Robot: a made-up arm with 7 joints.
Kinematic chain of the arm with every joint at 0, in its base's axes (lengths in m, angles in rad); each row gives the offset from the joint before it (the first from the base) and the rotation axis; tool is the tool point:
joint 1: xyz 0 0 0.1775 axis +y
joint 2: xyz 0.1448 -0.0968 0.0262 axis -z
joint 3: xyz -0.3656 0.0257 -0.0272 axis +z
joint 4: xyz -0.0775 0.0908 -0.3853 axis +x
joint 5: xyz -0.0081 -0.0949 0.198 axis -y
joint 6: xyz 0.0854 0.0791 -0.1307 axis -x
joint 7: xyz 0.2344 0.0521 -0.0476 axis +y
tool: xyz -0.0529 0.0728 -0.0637
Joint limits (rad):
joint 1: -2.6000..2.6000
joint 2: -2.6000..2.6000
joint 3: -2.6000..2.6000
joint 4: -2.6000..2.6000
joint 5: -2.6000..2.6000
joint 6: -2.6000..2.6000
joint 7: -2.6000..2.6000
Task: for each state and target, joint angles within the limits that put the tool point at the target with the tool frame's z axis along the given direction. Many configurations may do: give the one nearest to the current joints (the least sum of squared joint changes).
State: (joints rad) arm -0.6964 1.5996 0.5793 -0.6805 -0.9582 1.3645 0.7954
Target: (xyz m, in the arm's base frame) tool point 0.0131 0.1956 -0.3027 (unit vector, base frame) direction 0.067 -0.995 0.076
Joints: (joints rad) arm -0.5038 0.8481 0.3166 -1.4174 -0.9138 1.4382 1.7303
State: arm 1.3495 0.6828 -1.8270 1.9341 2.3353 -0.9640 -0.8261
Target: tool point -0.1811 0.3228 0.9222 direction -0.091 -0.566 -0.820
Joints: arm 1.8937 0.3476 -1.5223 1.8543 1.9769 -0.7806 -1.4352
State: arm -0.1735 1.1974 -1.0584 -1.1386 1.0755 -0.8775 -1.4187
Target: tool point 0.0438 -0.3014 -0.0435 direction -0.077 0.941 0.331
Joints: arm 0.1484 0.6388 -1.6821 -0.7683 0.7230 -1.3248 -0.6927
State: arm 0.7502 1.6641 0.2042 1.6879 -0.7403 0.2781 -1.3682
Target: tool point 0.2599 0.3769 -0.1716 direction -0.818 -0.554 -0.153
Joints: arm 0.4647 1.6774 0.5477 1.9851 -0.7488 -0.1440 -0.5226
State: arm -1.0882 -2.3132 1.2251 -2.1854 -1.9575 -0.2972 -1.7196
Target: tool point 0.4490 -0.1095 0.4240 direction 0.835 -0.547 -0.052
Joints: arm -1.1435 -2.1946 1.9019 -2.6000 -1.5297 -0.2408 -1.2424
